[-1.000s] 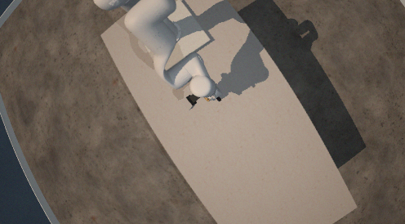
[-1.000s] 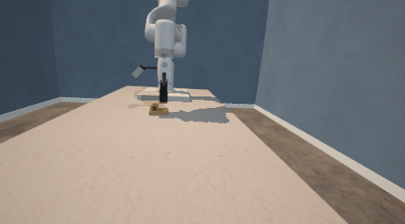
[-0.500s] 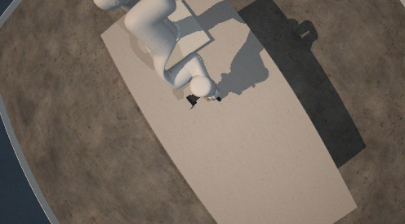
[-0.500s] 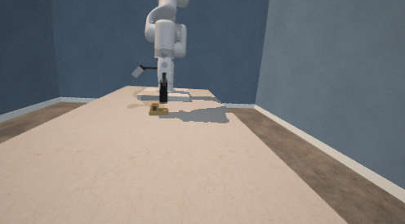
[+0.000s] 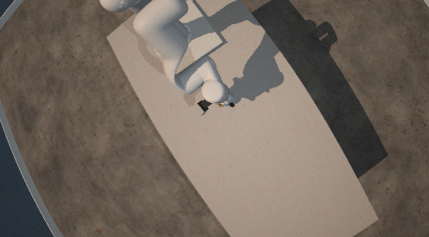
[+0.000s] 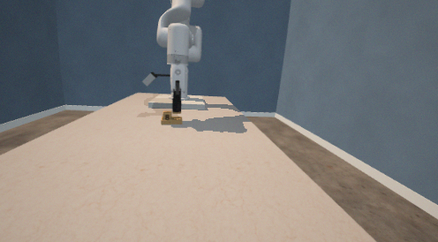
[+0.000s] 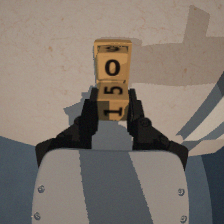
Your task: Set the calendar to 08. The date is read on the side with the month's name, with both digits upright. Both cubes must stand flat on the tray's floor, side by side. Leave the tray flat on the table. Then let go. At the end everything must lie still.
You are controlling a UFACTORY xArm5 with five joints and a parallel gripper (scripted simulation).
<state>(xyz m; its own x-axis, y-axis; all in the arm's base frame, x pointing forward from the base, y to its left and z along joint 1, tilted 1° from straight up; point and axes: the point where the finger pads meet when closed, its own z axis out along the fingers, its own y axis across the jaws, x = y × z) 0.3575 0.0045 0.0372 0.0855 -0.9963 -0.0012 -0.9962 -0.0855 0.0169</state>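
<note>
My gripper is now 6 cm above the wooden calendar tray and 2 cm to the left of it.
</note>
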